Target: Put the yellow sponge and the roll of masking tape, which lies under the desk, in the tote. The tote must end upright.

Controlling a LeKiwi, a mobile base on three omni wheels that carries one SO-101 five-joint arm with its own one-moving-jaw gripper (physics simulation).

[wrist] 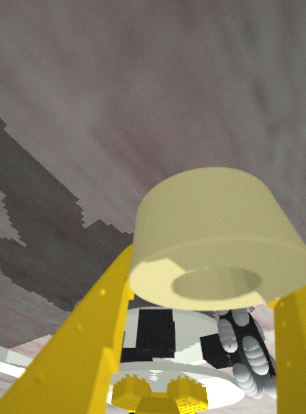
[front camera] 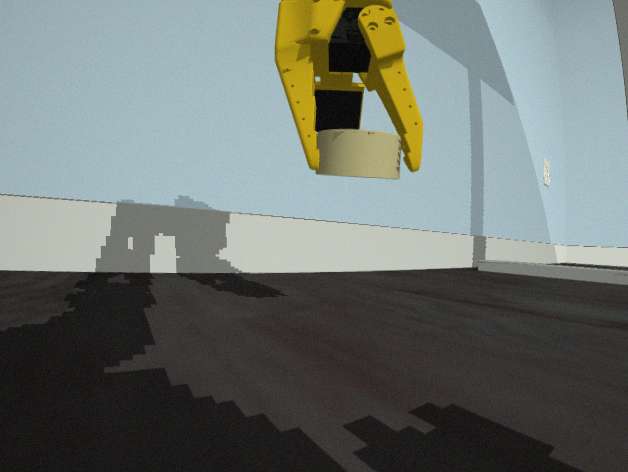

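Seen in the pictures: hand at its tool point: (wrist: 142,254) (front camera: 319,161); arm's base at its link origin: (wrist: 158,381).
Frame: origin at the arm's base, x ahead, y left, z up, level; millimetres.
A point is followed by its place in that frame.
Observation:
The roll of masking tape (front camera: 358,154) {x 208, y -27, z 10 mm} (wrist: 215,215) is a pale beige ring. It is held clear of the floor, high in the front view against the blue wall. My gripper (front camera: 366,163) {x 222, y -8, z 8 mm} (wrist: 202,280) is shut on it, with one yellow jaw on each side of the roll. In the wrist view the hole of the roll shows on the side facing the camera. The yellow sponge and the tote do not show in either view.
The dark floor (front camera: 324,355) {x 197, y -14, z -89 mm} stretches to a white baseboard (front camera: 329,243) {x 601, y -48, z -40 mm} and a light blue wall (front camera: 152,101) {x 453, y 218, z 145 mm}. A low pale ledge (front camera: 548,272) {x 604, y -504, z -78 mm} lies at the right. In the wrist view a wheel (wrist: 255,354) of my base shows at the lower right.

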